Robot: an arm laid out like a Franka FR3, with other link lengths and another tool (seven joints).
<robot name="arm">
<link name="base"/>
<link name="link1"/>
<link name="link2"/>
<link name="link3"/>
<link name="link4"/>
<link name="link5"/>
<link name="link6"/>
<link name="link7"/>
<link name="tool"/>
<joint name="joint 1" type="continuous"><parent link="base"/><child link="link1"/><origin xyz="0 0 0.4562" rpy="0 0 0"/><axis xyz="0 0 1"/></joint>
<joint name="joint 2" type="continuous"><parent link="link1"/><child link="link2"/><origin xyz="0 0 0" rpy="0 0 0"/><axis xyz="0 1 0"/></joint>
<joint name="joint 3" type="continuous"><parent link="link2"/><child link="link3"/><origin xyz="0 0 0.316" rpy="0 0 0"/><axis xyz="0 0 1"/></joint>
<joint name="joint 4" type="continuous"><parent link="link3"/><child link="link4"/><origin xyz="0.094 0 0" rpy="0 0 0"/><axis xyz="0 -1 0"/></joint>
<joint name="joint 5" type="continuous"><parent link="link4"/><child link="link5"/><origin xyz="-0.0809 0 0.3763" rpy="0 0 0"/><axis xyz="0 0 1"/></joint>
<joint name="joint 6" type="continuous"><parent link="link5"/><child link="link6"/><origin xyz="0 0 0" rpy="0 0 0"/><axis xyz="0 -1 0"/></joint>
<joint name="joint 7" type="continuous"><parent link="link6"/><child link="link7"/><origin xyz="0.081 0 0" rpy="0 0 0"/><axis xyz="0 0 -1"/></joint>
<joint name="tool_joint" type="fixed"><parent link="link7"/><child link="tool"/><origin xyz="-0.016 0.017 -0.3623" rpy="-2.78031 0 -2.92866"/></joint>
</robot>
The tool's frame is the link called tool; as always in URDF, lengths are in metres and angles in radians. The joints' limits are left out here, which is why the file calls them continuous.
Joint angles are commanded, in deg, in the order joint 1, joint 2, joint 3, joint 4, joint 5, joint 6, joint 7. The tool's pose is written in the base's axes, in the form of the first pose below.
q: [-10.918, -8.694, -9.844, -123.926, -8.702, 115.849, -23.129]
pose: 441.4 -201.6 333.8 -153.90 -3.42 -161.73
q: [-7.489, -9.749, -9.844, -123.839, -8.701, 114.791, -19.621]
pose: 449.8 -172.8 341.8 -153.75 -2.95 -161.91
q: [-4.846, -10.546, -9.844, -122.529, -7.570, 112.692, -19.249]
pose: 456.7 -146.4 355.7 -154.60 -2.32 -160.29
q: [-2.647, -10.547, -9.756, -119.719, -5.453, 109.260, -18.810]
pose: 462.9 -118.0 373.3 -156.46 -1.81 -159.47
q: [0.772, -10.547, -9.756, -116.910, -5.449, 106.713, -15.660]
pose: 473.2 -91.0 392.3 -156.17 -1.45 -159.45
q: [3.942, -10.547, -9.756, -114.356, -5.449, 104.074, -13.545]
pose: 478.3 -65.2 409.3 -156.10 -1.44 -158.63
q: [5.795, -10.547, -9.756, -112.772, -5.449, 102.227, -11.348]
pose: 479.2 -49.7 419.6 -156.12 -1.57 -159.13
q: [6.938, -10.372, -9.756, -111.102, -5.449, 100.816, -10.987]
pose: 481.6 -40.7 429.6 -156.02 -1.49 -158.49
